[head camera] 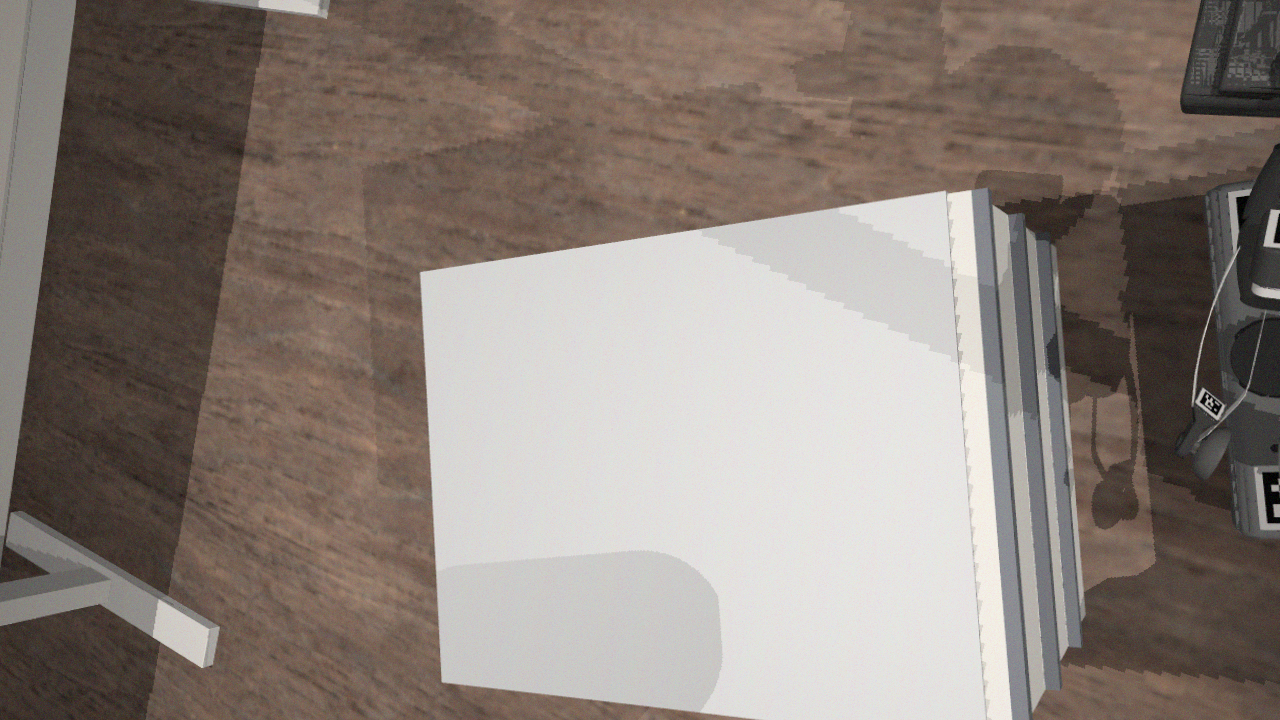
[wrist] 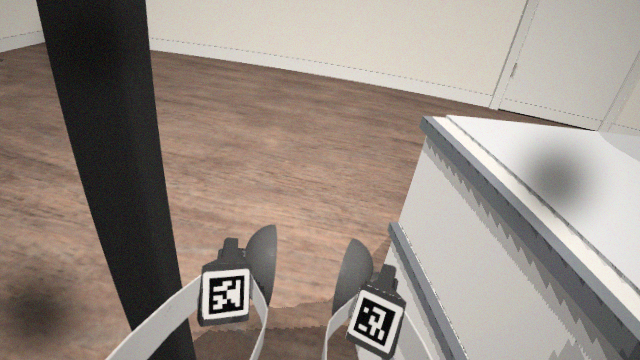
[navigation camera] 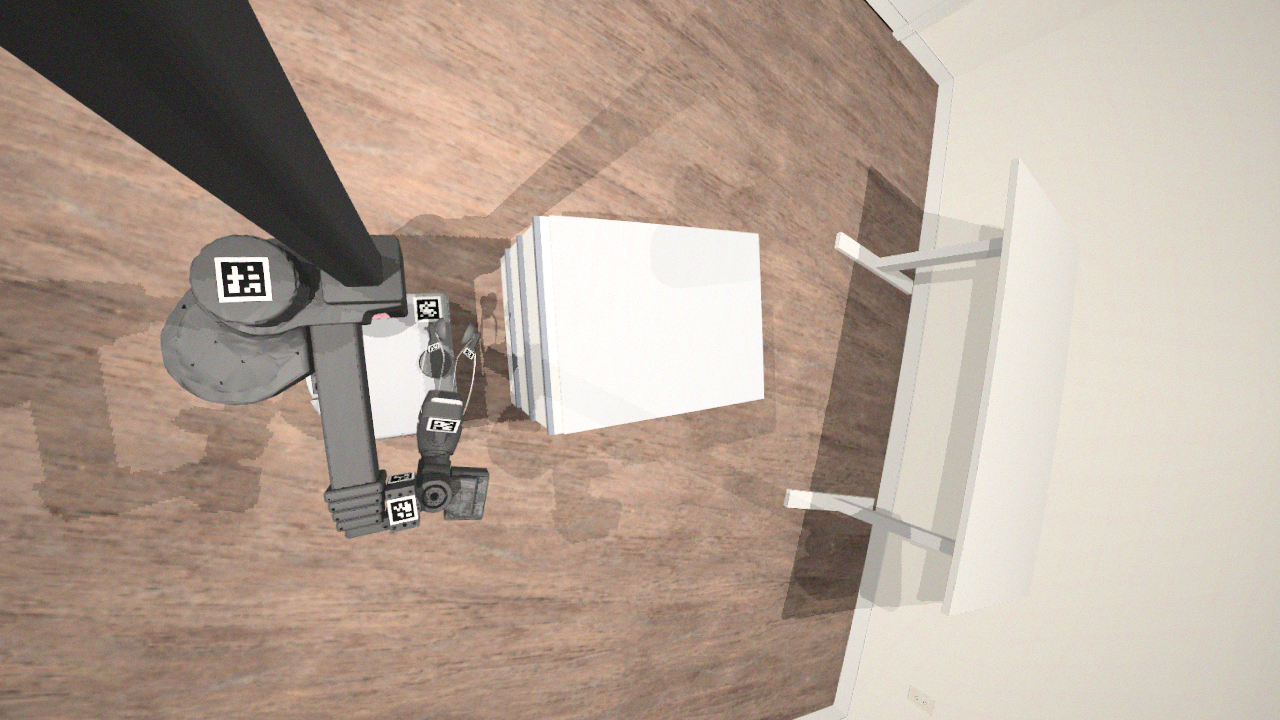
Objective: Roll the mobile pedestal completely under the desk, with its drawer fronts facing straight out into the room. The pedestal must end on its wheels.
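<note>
The white mobile pedestal [head camera: 698, 402] [navigation camera: 653, 322] [wrist: 610, 200] stands upright on the floor between the robot and the desk, outside the desk's footprint. Its grey-edged drawer fronts face the robot, away from the desk. Its back faces the desk, slightly skewed to the desk's long edge. Its wheels are hidden. The white desk [head camera: 26, 223] [navigation camera: 1029, 385] stands against the wall, beyond the pedestal in the navigation view. My gripper [navigation camera: 452, 338] [wrist: 309, 259] is open and empty, beside the drawer fronts with a small gap; in the head view it is partly cut off at the right edge.
Two desk feet [head camera: 107, 577] [navigation camera: 877, 261] [navigation camera: 827, 501] reach out over the floor towards the pedestal. The robot base [navigation camera: 393, 385] is close to the drawer fronts. The wall [navigation camera: 1163, 358] [wrist: 325, 40] is behind the desk. A door [wrist: 570, 65] shows in the wrist view.
</note>
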